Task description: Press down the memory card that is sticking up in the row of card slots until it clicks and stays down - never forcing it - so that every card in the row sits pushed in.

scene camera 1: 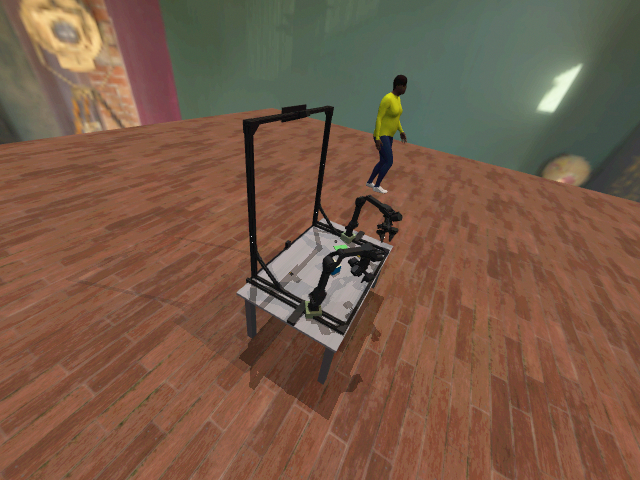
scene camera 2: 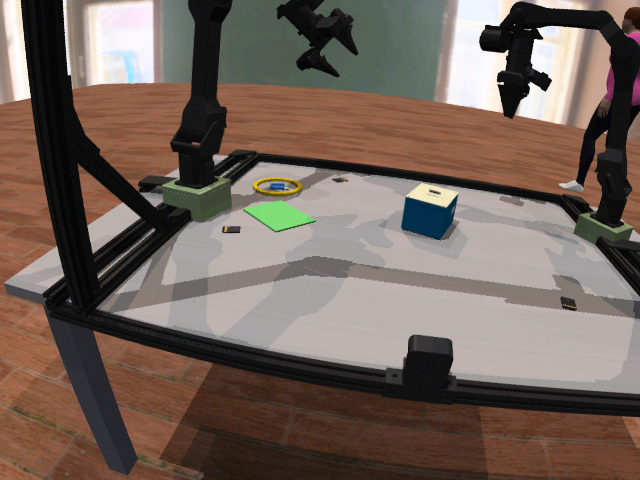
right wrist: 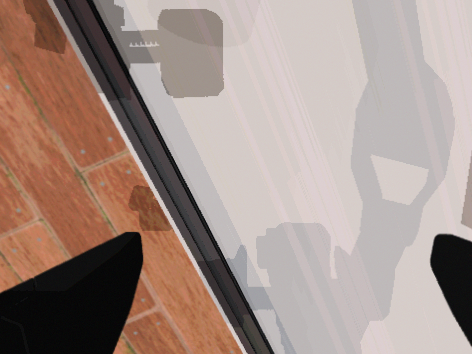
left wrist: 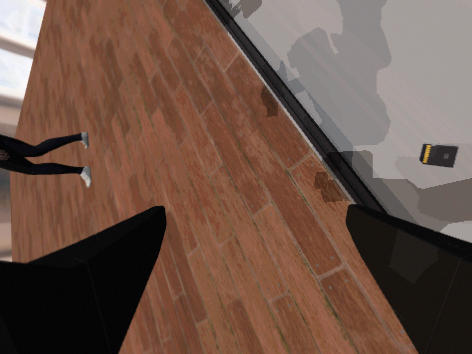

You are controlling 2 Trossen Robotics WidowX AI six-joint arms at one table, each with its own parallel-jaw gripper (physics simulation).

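Places are measured from the left arm's base along level axes (x up, y right, z ahead), in metres.
Pixels of known places: left gripper, between the fingertips: (scene camera 1: pixel 385 242) (scene camera 2: pixel 348 65) (left wrist: pixel 256 214); right gripper, between the fingertips: (scene camera 1: pixel 356 277) (scene camera 2: pixel 508 117) (right wrist: pixel 286 247); left arm's base, origin of its link: (scene camera 1: pixel 348 234) (scene camera 2: pixel 196 182); right arm's base, origin of its link: (scene camera 1: pixel 313 307) (scene camera 2: pixel 606 220).
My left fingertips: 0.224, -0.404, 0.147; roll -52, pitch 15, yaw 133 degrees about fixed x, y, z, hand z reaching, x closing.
Observation:
For each thing: its top centre in the pictures, then the offset to it from my left fingertips, as dx, dy, dz. "*": a spot on its surface instead. Level surfaces: height alone.
- blue box, centre of its top: (scene camera 2: pixel 433 195) (scene camera 1: pixel 333 263) -0.215, +0.234, +0.282
- table, height of its surface: dx -0.281
- small dark card, centre of its top: (scene camera 2: pixel 231 228) -0.279, +0.450, -0.030
- green mat, centre of its top: (scene camera 2: pixel 278 214) (scene camera 1: pixel 341 248) -0.278, +0.350, +0.011
- yellow ring, a spot on its surface: (scene camera 2: pixel 257 189) * -0.275, +0.259, -0.094
A blue box (scene camera 2: pixel 429 216) (scene camera 1: pixel 336 271) with a cream top and a dark slot stands on the table (scene camera 2: pixel 366 329) right of centre. A small dark card (scene camera 2: pixel 230 230) lies by the left arm's base, and another dark card (scene camera 2: pixel 339 179) lies at the back. My left gripper (scene camera 2: pixel 345 62) (scene camera 1: pixel 387 234) (left wrist: pixel 256 214) is open and empty, high beyond the table's far edge, over the floor. My right gripper (scene camera 2: pixel 510 107) (scene camera 1: pixel 365 276) is open and empty, high at the far right edge.
A green mat (scene camera 2: pixel 279 215) (scene camera 1: pixel 340 247) and a yellow ring (scene camera 2: pixel 257 189) around a small blue piece lie at the back left. A black gantry frame (scene camera 1: pixel 250 190) stands over the table. A black camera block (scene camera 2: pixel 429 359) sits on the front rail. A person in yellow (scene camera 1: pixel 389 133) walks behind.

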